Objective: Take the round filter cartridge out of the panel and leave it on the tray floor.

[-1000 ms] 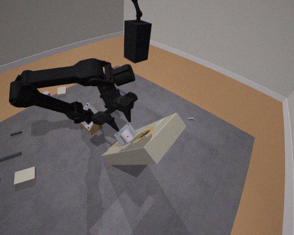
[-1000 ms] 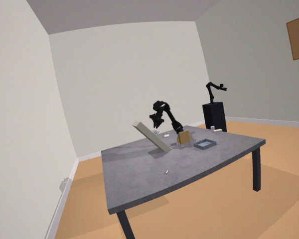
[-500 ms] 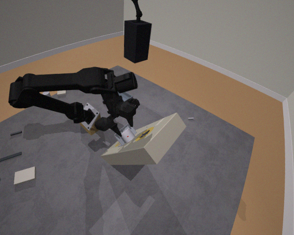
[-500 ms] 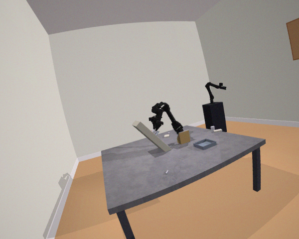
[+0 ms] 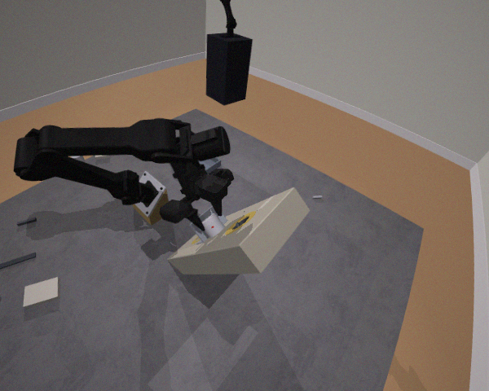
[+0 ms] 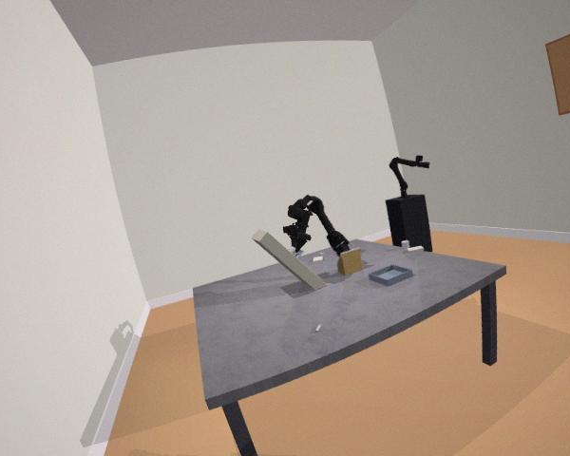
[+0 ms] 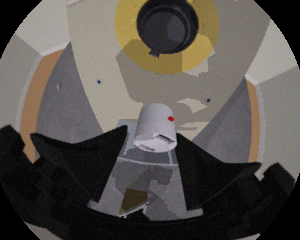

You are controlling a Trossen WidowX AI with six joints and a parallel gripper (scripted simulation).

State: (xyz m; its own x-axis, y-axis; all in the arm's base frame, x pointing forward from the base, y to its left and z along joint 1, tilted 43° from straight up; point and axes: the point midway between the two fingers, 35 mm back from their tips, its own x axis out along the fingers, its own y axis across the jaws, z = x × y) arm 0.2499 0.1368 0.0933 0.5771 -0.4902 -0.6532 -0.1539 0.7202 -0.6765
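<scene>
The cream service panel is 40 mm ahead of my gripper tip, 10 mm to the left of it and 20 mm below it. Round my gripper tip: small pin: 50 mm ahead, 500 mm to the left, 190 mm below; then blue-grey tray: 390 mm behind, 230 mm to the left, 190 mm below; then round filter cartridge: right at my gripper tip.
</scene>
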